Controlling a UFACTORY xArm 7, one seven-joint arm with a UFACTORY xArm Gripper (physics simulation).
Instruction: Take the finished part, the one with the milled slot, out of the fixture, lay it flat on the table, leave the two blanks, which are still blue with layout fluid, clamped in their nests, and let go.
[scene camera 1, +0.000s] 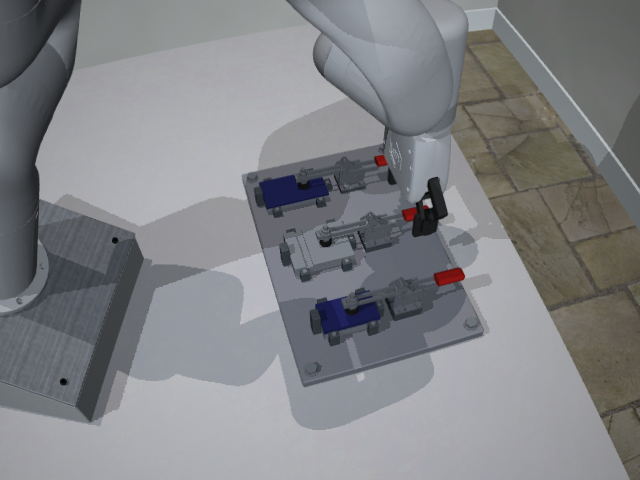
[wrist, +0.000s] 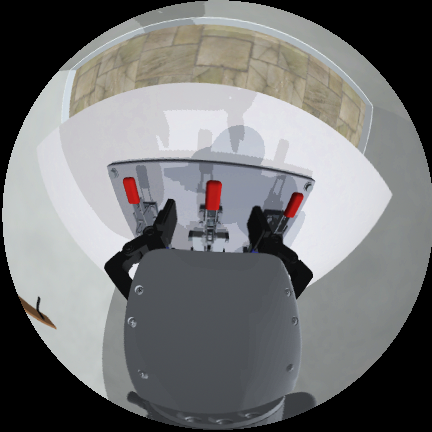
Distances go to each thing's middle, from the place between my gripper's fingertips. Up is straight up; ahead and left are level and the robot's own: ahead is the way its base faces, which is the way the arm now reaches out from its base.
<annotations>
Now: the fixture plate (scene camera 1: 441, 323) 80 mm behind my hand and 60 mm below it. The rest, counted from my hand: finished part (scene camera 1: 305, 251) 130 mm behind, 40 mm below.
</annotations>
